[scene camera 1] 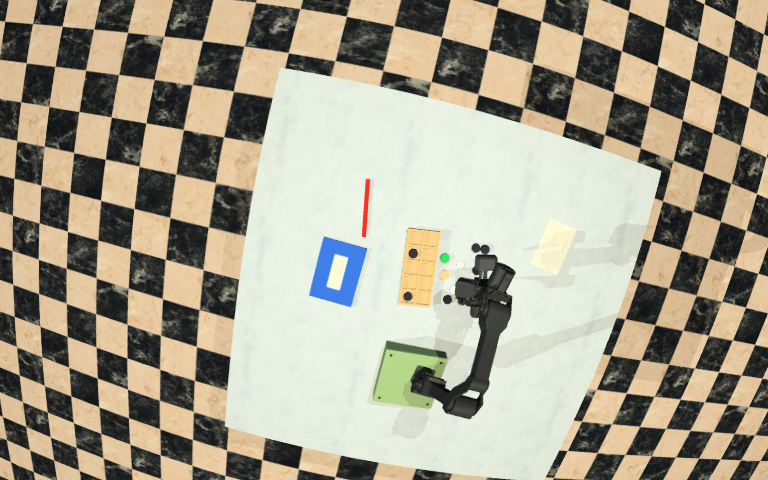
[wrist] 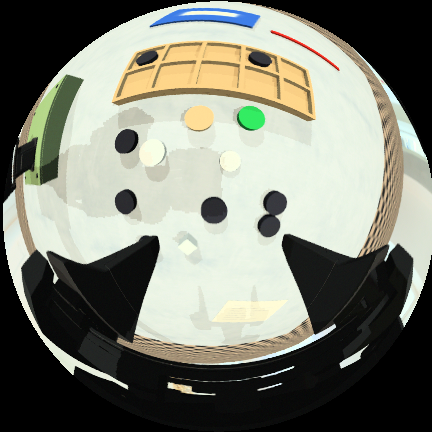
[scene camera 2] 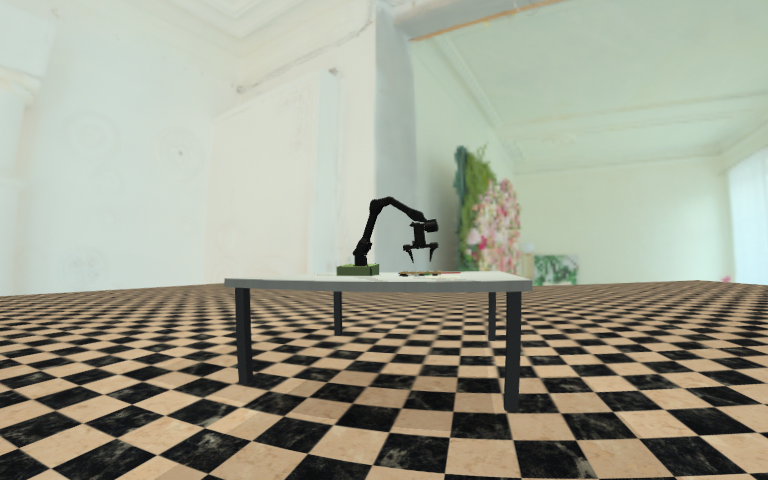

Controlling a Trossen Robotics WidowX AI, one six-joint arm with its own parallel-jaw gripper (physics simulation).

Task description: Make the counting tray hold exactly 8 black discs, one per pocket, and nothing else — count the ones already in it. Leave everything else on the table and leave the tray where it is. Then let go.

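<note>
The tan counting tray [scene camera 1: 428,238] [wrist: 215,92] has two rows of pockets. Two black discs lie in separate pockets of its far row, one [scene camera 1: 407,296] [wrist: 147,57] at the arm-base end and another [scene camera 1: 413,253] [wrist: 260,58] nearer the other end. Loose black discs lie on the table: one [scene camera 1: 447,299] [wrist: 126,141], another [wrist: 125,201], one [wrist: 214,210] near the middle, and two touching, a disc [scene camera 1: 484,249] [wrist: 275,202] and its neighbour [wrist: 269,226]. A further dark edge is mostly hidden behind the left finger. My gripper [scene camera 2: 421,261] [wrist: 221,241] is open and empty, above the table.
Between tray and gripper lie a green disc [scene camera 1: 444,258] [wrist: 251,118], a tan disc [scene camera 1: 444,275] [wrist: 199,118] and two cream discs [wrist: 152,152] [wrist: 230,161]. A pale block [wrist: 187,246], paper sheet [scene camera 1: 553,246], red bar [scene camera 1: 365,207], blue panel [scene camera 1: 318,283] and green base [scene camera 1: 390,384] also show.
</note>
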